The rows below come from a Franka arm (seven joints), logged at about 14 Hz.
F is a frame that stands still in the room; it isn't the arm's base.
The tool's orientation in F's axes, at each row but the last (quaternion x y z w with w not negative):
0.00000, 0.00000, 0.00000, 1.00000
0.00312, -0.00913, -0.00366, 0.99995
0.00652, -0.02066, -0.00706, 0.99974
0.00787, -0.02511, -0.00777, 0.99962
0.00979, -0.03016, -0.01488, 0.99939
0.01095, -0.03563, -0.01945, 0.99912
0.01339, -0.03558, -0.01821, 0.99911
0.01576, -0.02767, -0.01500, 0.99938
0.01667, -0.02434, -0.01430, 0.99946
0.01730, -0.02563, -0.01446, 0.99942
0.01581, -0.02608, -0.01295, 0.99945
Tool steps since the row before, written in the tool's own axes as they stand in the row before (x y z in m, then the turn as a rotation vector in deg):
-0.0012, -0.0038, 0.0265, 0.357, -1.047, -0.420
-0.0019, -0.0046, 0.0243, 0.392, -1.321, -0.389
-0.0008, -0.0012, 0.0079, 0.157, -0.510, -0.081
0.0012, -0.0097, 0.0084, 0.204, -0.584, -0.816
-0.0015, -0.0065, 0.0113, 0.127, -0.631, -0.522
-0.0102, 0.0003, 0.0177, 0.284, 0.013, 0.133
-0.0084, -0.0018, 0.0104, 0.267, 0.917, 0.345
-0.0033, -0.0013, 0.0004, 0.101, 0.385, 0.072
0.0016, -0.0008, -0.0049, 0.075, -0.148, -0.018
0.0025, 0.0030, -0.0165, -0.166, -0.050, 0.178
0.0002, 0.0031, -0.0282, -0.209, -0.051, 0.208
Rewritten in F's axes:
-0.0012, -0.0038, 0.0265, 0.357, -1.047, -0.420
-0.0024, -0.0047, 0.0242, 0.389, -1.321, -0.390
-0.0011, -0.0013, 0.0078, 0.153, -0.511, -0.081
0.0006, -0.0098, 0.0083, 0.236, -0.575, -0.814
-0.0024, -0.0067, 0.0111, 0.140, -0.625, -0.526
-0.0114, 0.0003, 0.0169, 0.274, -0.001, 0.153
-0.0092, -0.0017, 0.0097, 0.274, 0.897, 0.389
-0.0034, -0.0012, 0.0002, 0.108, 0.379, 0.090
0.0018, -0.0007, -0.0048, 0.072, -0.149, -0.019
0.0034, 0.0035, -0.0162, -0.176, -0.051, 0.167
0.0018, 0.0040, -0.0280, -0.221, -0.052, 0.195

